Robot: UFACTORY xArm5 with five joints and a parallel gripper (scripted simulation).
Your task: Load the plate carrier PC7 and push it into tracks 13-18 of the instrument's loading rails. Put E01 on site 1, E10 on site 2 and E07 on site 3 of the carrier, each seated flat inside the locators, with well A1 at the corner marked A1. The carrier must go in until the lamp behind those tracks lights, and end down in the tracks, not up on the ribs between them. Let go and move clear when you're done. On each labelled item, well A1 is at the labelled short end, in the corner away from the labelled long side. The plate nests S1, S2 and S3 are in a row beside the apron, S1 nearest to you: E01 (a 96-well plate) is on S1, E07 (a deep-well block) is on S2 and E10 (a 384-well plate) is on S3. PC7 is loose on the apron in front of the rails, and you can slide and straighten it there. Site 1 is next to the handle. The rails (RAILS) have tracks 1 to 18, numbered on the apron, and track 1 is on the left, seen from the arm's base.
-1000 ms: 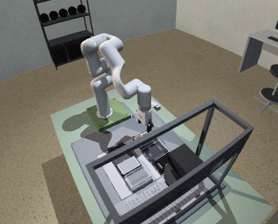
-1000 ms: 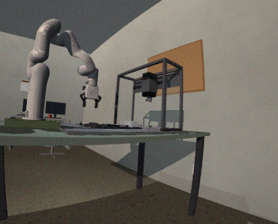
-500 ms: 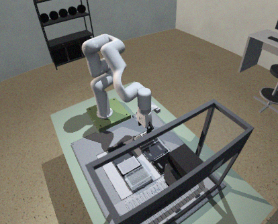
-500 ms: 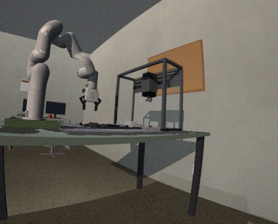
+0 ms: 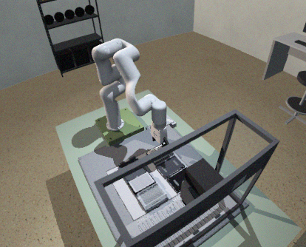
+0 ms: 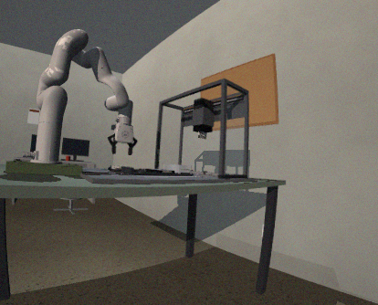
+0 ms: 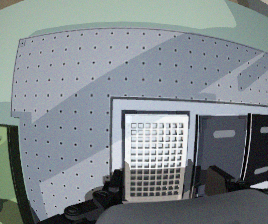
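The 96-well plate E01 is 80 mm below my hand. The rest, counted from my hand: nest S3 (220 mm ahead, 90 mm below, 40 mm to the right); then nest S2 (110 mm ahead, 90 mm below, 20 mm to the right); then plate carrier PC7 (210 mm to the right, 80 mm below, 80 mm ahead).
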